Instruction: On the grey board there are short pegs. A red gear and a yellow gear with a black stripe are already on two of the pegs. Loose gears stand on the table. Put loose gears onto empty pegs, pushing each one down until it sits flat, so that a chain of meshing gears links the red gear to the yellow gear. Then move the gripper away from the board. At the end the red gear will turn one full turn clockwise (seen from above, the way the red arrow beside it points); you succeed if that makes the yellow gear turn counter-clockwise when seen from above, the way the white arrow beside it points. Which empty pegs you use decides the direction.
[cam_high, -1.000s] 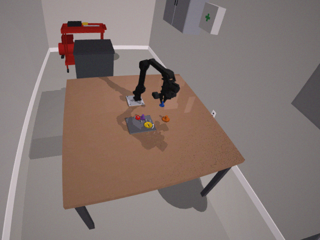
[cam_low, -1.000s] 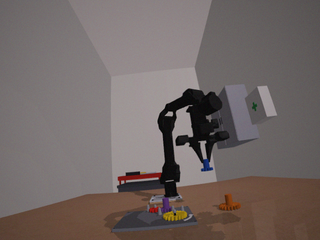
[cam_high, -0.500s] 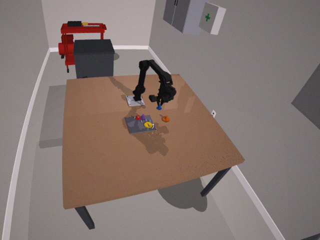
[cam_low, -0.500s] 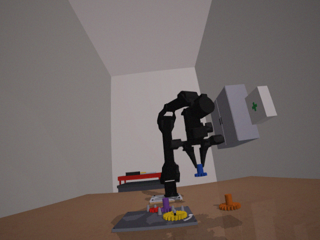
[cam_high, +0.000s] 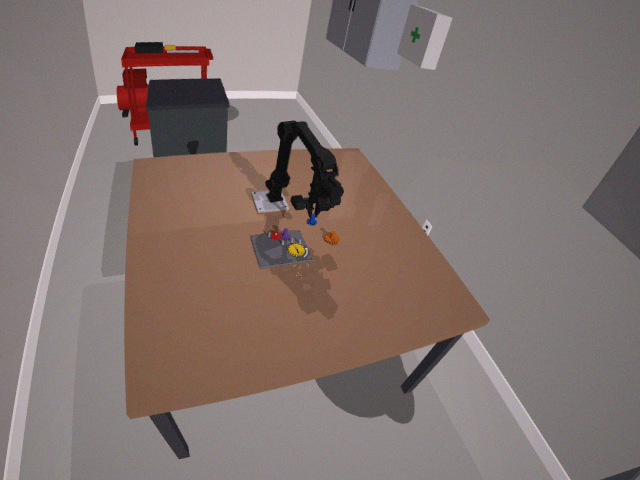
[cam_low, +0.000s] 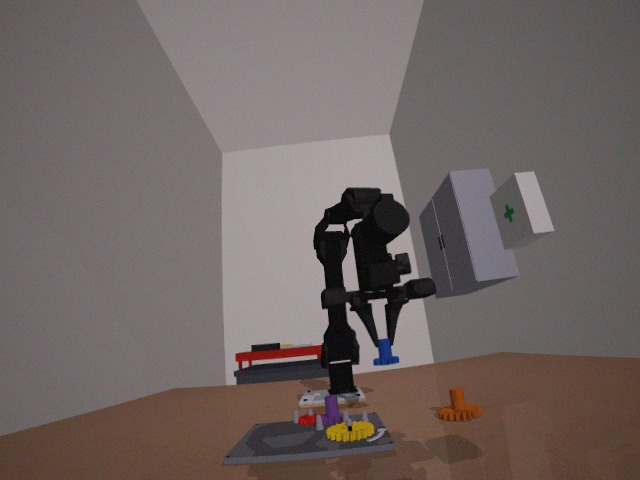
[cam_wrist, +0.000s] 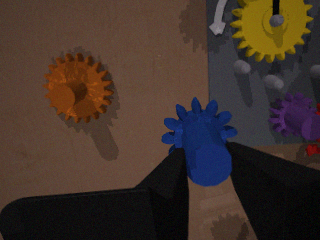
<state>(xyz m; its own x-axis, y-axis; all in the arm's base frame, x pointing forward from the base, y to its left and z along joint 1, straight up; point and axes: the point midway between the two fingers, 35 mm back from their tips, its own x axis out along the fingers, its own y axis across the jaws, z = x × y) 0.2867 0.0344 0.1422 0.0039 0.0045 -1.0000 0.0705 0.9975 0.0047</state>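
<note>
My gripper tip is now 30 mm past the purple gear, 90 mm to the left of it and 90 mm above it. Round my gripper tip: blue gear 10 mm below; yellow gear 50 mm ahead, 80 mm to the right, 100 mm below; white arrow 70 mm ahead, 50 mm to the right, 110 mm below.
</note>
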